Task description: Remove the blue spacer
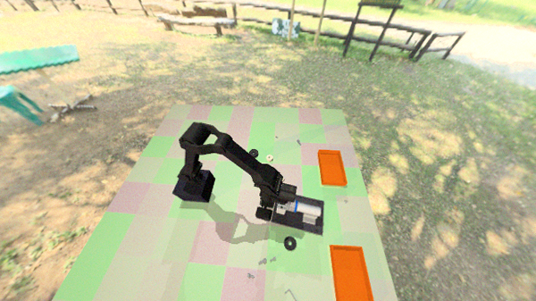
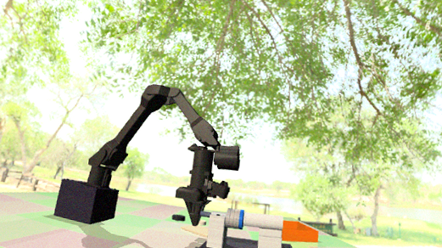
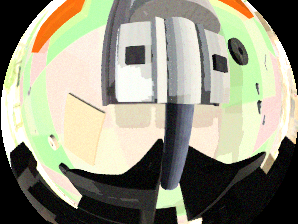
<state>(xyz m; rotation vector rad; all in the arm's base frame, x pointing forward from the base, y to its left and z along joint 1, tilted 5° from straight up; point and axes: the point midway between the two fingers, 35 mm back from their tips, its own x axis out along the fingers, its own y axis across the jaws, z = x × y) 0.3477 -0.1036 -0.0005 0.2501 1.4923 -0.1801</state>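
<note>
My gripper tip is 60 mm short of the shaft, 20 mm to the left of it and 30 mm below it. Round my gripper tip: pale ring: 10 mm ahead, 260 mm to the left, 40 mm below; then blue spacer: 120 mm ahead, 30 mm to the right, 30 mm above.
</note>
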